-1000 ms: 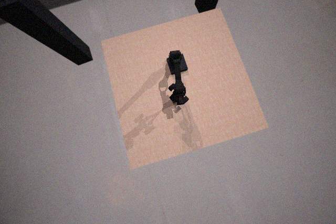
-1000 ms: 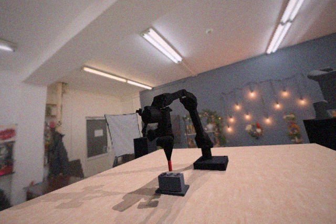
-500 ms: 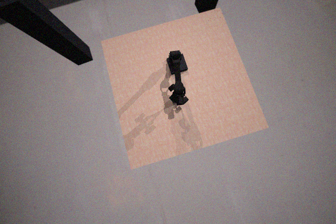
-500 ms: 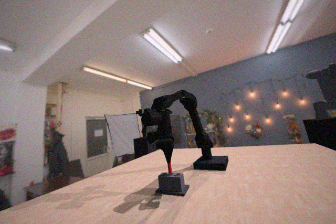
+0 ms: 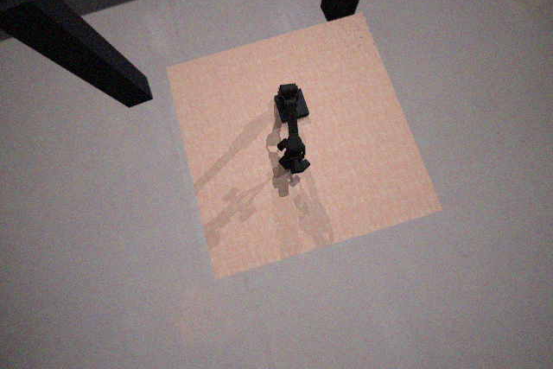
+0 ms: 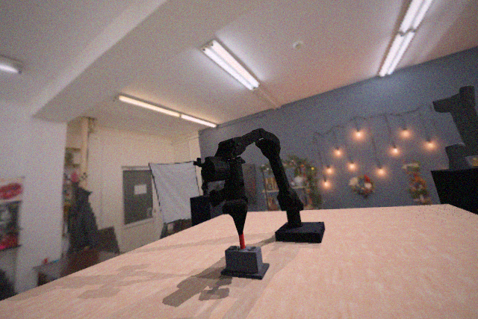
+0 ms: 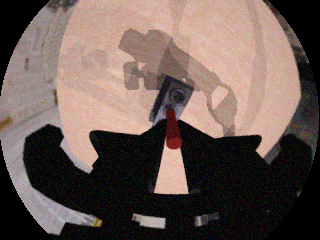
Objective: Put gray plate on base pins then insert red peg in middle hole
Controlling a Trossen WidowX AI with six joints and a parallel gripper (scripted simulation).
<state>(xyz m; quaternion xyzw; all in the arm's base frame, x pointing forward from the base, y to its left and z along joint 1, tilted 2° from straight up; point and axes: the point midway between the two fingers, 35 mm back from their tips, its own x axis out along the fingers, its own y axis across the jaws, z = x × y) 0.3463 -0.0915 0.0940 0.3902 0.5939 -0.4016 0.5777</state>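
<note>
Now: gripper tip right at the red peg. Also, from my gripper tip: base 90 mm below; then gray plate 50 mm below.
</note>
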